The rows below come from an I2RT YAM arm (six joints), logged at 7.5 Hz.
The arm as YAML. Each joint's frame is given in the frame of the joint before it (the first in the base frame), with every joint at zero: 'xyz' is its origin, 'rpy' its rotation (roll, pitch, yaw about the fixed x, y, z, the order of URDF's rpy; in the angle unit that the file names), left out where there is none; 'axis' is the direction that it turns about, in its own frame. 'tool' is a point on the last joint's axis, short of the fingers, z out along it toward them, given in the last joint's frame.
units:
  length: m
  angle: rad
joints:
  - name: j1
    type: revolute
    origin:
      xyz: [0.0, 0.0, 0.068]
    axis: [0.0, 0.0, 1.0]
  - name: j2
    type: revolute
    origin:
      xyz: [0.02, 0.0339, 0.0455]
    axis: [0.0, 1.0, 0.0]
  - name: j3
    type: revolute
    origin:
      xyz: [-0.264, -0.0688, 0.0]
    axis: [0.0, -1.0, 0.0]
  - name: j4
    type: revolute
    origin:
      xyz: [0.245, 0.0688, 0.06]
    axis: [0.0, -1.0, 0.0]
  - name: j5
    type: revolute
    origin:
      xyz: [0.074, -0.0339, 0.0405]
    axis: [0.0, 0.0, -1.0]
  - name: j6
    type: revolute
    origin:
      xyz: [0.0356, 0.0, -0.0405]
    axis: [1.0, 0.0, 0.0]
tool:
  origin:
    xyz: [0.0, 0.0, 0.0]
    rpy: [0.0, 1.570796, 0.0]
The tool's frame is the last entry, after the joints.
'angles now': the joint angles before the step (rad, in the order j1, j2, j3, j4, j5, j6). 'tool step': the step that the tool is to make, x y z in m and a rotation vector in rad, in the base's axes. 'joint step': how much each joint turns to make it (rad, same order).
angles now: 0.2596 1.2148 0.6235 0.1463 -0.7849 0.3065
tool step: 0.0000 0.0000 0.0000 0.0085 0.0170 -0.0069
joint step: 0.0001 -0.0001 -0.0001 0.0000 0.0009 0.0203
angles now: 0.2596 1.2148 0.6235 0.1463 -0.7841 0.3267
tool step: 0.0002 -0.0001 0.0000 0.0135 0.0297 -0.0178
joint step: 0.0001 -0.0001 -0.0001 0.0008 0.0073 0.0371
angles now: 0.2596 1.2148 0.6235 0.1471 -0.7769 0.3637
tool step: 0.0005 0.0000 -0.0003 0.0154 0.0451 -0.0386
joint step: 0.0020 -0.0001 -0.0002 0.0002 0.0253 0.0573
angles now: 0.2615 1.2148 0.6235 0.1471 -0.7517 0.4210
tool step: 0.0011 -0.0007 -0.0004 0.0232 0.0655 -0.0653
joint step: 0.0007 -0.0001 0.0001 -0.0003 0.0427 0.0858
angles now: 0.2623 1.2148 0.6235 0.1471 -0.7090 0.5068
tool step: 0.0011 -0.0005 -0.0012 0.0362 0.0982 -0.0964
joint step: 0.0040 0.0000 0.0001 -0.0067 0.0643 0.1258
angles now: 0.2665 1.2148 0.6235 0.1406 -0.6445 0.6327
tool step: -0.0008 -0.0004 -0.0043 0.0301 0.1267 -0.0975
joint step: 0.0066 0.0000 0.0005 -0.0422 0.0643 0.1261
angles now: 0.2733 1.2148 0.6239 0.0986 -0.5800 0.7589
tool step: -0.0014 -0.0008 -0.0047 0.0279 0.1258 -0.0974
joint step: 0.0055 0.0001 0.0015 -0.0512 0.0593 0.1220
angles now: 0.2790 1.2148 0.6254 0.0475 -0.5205 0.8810
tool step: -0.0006 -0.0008 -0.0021 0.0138 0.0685 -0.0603
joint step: 0.0020 0.0001 0.0035 -0.0323 0.0359 0.0687
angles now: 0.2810 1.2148 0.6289 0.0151 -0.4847 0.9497
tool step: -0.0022 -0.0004 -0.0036 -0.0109 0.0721 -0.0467
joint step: 0.0057 0.0002 0.0061 -0.0593 0.0378 0.0420
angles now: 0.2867 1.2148 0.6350 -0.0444 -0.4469 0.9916
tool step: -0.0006 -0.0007 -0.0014 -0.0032 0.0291 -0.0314
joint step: 0.0010 -0.0001 0.0014 -0.0195 0.0230 0.0257
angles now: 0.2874 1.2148 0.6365 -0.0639 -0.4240 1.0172
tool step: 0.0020 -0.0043 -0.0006 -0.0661 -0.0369 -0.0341
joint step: -0.0104 -0.0001 0.0001 -0.0017 0.0632 -0.0485
